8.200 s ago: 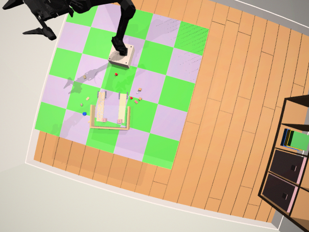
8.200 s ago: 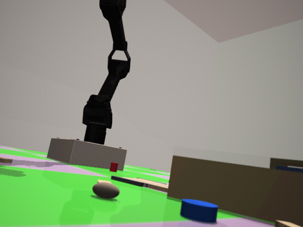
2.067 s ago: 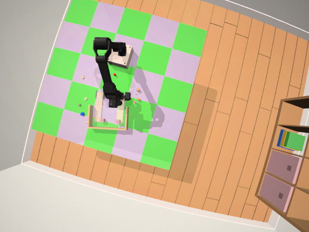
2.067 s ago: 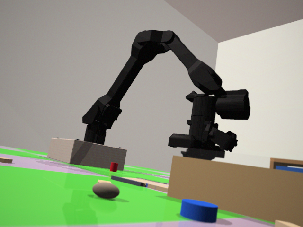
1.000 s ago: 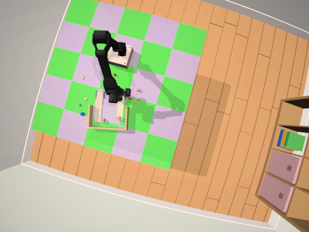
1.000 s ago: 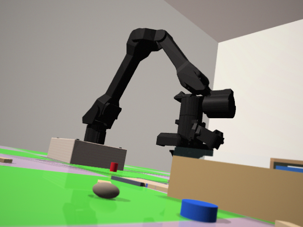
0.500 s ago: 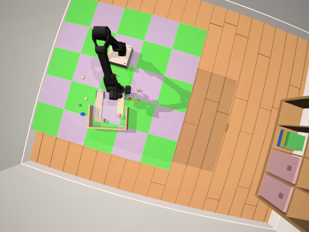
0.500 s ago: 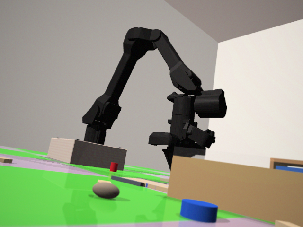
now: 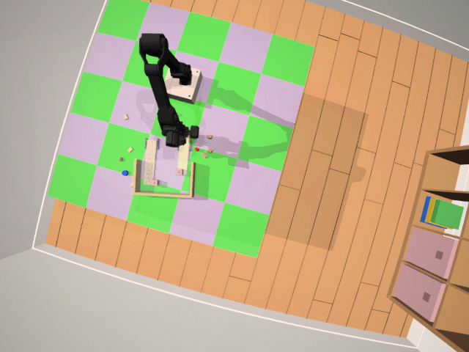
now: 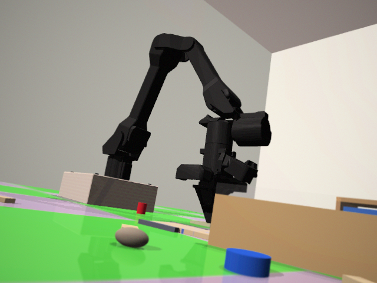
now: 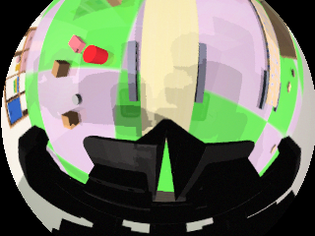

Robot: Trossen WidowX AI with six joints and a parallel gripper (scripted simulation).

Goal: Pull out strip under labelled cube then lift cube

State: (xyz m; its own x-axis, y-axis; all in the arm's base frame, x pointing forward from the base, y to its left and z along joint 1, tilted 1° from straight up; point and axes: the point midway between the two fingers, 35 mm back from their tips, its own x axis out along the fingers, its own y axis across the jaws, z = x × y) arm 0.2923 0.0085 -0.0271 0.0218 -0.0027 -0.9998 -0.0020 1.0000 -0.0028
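Right now my gripper tip is 10 cm short of the beige strip. Round my gripper tip: grey stone 36 cm to the right, 16 cm ahead; then blue disc 33 cm to the right, 24 cm ahead; then pink block 12 cm to the left, 10 cm ahead.
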